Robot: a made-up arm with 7 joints. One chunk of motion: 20 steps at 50 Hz.
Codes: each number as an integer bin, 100 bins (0 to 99) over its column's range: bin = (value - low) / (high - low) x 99, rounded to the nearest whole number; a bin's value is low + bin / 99 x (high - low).
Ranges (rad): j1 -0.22..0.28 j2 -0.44..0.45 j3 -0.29..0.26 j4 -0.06..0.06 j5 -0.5..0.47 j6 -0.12..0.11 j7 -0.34..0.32
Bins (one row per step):
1: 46 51 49 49 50 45 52
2: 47 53 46 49 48 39 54
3: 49 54 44 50 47 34 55
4: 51 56 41 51 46 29 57
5: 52 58 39 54 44 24 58
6: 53 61 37 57 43 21 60
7: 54 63 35 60 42 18 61
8: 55 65 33 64 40 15 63
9: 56 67 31 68 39 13 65
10: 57 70 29 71 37 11 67
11: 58 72 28 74 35 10 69
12: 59 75 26 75 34 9 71
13: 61 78 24 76 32 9 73
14: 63 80 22 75 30 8 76
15: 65 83 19 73 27 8 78
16: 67 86 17 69 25 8 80
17: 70 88 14 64 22 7 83
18: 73 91 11 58 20 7 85
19: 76 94 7 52 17 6 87
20: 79 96 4 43 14 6 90
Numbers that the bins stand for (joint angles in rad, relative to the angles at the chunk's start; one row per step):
1: 0.0123 0.0185 -0.0178 -0.0006 -0.0101 -0.0155 0.0067
2: 0.0174 0.0365 -0.0344 -0.0006 -0.0297 -0.0294 0.0200
3: 0.0275 0.0455 -0.0456 0.0006 -0.0395 -0.0410 0.0267
4: 0.0376 0.0634 -0.0622 0.0018 -0.0493 -0.0526 0.0400
5: 0.0426 0.0814 -0.0733 0.0055 -0.0689 -0.0642 0.0467
6: 0.0477 0.1084 -0.0844 0.0091 -0.0787 -0.0712 0.0600
7: 0.0527 0.1264 -0.0956 0.0127 -0.0885 -0.0782 0.0667
8: 0.0578 0.1443 -0.1067 0.0176 -0.1081 -0.0852 0.0800
9: 0.0628 0.1623 -0.1178 0.0224 -0.1179 -0.0898 0.0933
10: 0.0679 0.1893 -0.1289 0.0261 -0.1375 -0.0944 0.1067
11: 0.0729 0.2073 -0.1344 0.0297 -0.1571 -0.0968 0.1200
12: 0.0780 0.2342 -0.1456 0.0309 -0.1669 -0.0991 0.1333
13: 0.0881 0.2612 -0.1567 0.0321 -0.1865 -0.0991 0.1467
14: 0.0982 0.2792 -0.1678 0.0309 -0.2061 -0.1014 0.1667
15: 0.1083 0.3062 -0.1844 0.0285 -0.2355 -0.1014 0.1800
16: 0.1184 0.3331 -0.1956 0.0236 -0.2551 -0.1014 0.1933
17: 0.1335 0.3511 -0.2122 0.0176 -0.2844 -0.1037 0.2133
18: 0.1487 0.3781 -0.2289 0.0103 -0.3040 -0.1037 0.2267
19: 0.1638 0.4051 -0.2511 0.0030 -0.3334 -0.1061 0.2400
20: 0.1790 0.4230 -0.2678 -0.0079 -0.3628 -0.1061 0.2600

